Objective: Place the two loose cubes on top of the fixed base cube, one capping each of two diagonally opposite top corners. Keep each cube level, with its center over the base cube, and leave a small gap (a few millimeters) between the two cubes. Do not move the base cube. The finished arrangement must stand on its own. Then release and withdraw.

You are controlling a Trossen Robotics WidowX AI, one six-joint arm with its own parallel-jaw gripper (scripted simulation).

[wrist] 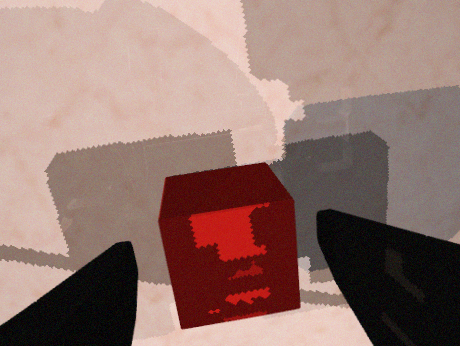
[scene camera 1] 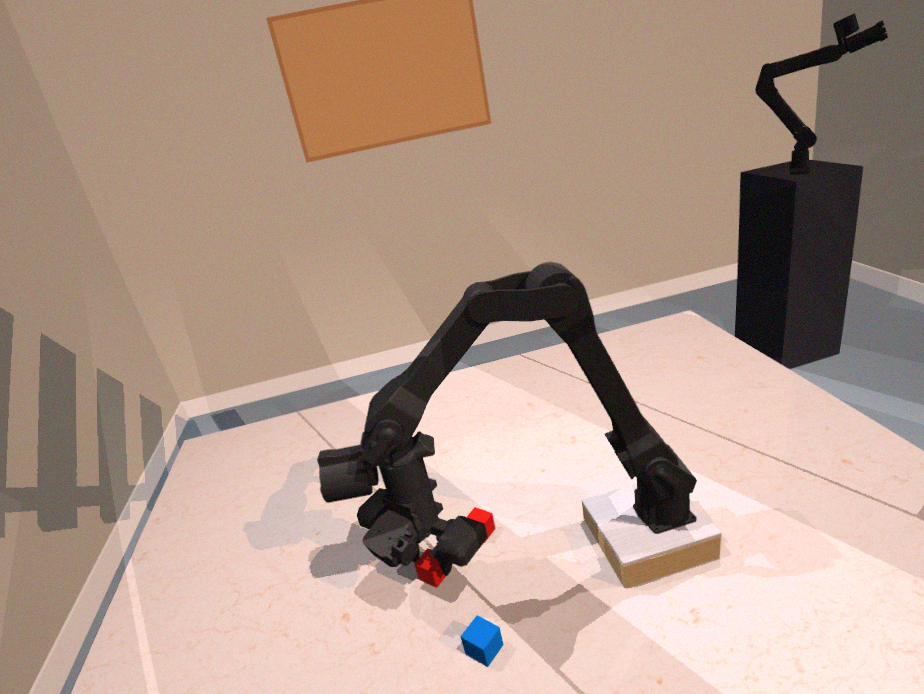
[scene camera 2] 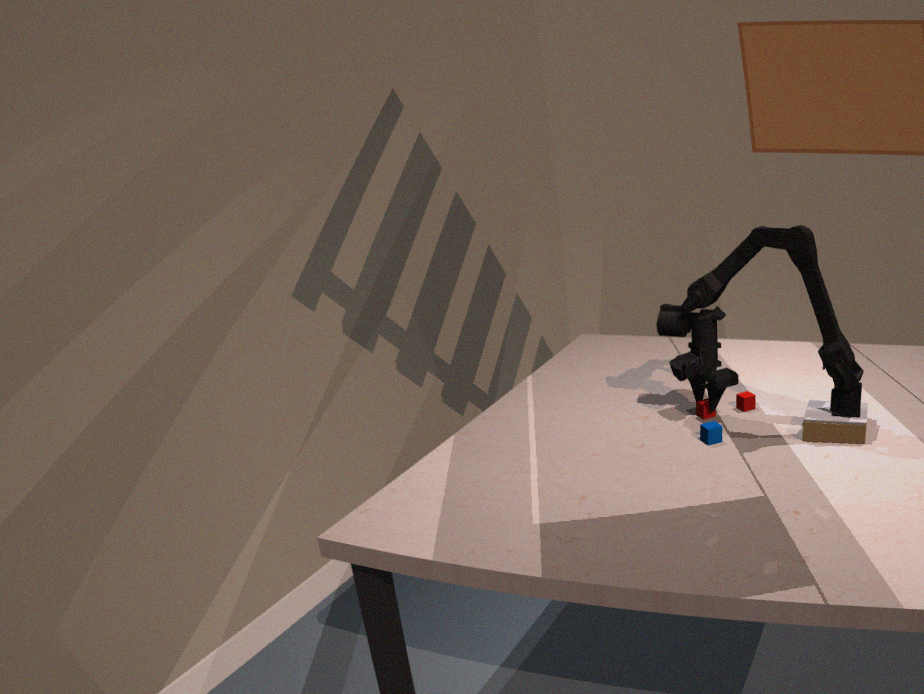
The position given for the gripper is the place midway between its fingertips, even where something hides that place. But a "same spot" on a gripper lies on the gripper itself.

gripper: wrist; scene camera 1; scene camera 2 705,407
same spot on gripper: [scene camera 1: 445,566] = [wrist: 50,290]
